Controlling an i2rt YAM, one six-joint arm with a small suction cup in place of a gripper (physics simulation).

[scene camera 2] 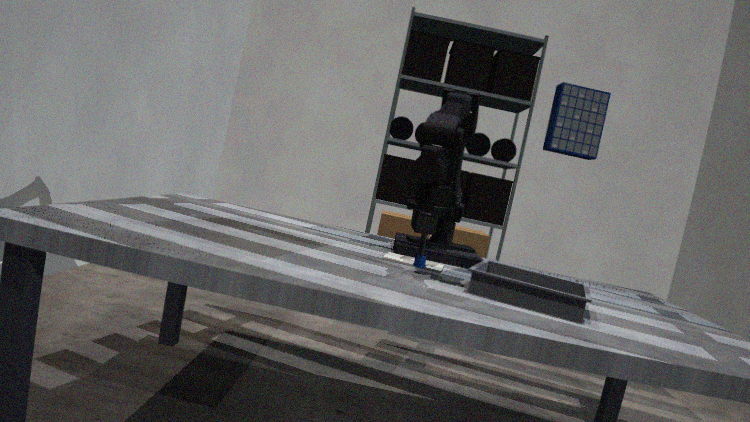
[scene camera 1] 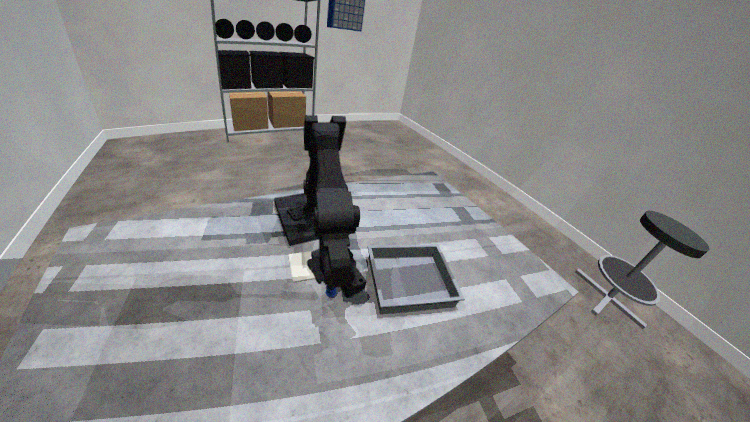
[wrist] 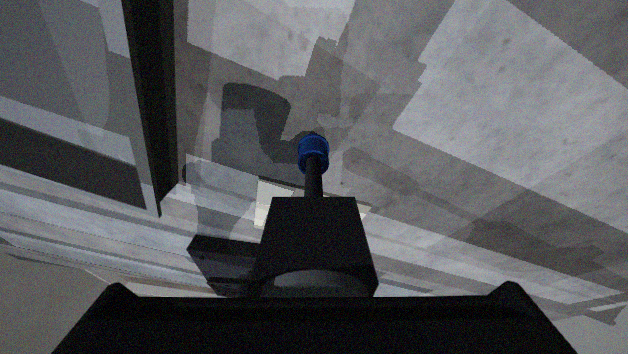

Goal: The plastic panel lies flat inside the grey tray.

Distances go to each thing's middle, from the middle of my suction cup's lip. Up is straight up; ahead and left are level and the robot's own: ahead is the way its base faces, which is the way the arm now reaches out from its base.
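Measured from the plastic panel [wrist: 267, 188], my suction cup is 1 cm to the right of it, 12 cm beyond it and 2 cm above it. The grey tray [scene camera 1: 407, 278] is 23 cm to the left of my suction cup and 8 cm ahead of it. Going by their middles, the plastic panel is the nearest to my suction cup of the things named here.
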